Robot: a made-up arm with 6 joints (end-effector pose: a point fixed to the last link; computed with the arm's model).
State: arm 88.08 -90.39 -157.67 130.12 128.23 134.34
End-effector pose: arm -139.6 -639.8 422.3 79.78 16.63 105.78
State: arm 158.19 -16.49 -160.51 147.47 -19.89 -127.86
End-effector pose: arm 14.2 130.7 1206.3 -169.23 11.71 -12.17
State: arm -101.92 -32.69 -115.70 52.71 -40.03 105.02
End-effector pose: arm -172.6 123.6 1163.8 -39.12 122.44 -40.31
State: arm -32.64 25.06 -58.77 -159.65 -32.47 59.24
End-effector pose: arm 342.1 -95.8 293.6 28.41 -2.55 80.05
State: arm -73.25 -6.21 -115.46 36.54 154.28 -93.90
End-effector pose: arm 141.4 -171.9 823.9 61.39 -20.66 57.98
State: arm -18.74 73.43 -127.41 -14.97 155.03 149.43
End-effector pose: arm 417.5 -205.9 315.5 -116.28 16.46 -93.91
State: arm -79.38 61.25 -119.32 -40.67 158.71 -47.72
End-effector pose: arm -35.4 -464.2 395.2 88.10 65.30 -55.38
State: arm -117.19 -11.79 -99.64 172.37 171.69 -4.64
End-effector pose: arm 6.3 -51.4 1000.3 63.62 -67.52 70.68
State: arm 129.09 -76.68 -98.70 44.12 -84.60 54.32
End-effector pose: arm 476.2 -253.6 803.7 -85.57 -18.21 99.58
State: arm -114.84 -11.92 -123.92 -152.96 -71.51 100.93
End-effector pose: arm 4.9 -269.5 899.4 -43.95 -26.18 -7.88
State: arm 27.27 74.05 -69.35 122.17 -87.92 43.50
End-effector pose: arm 304.0 -30.4 239.9 -51.64 -112.04 -66.89
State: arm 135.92 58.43 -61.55 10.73 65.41 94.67
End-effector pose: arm -176.0 243.7 65.3 -33.99 -16.66 41.62
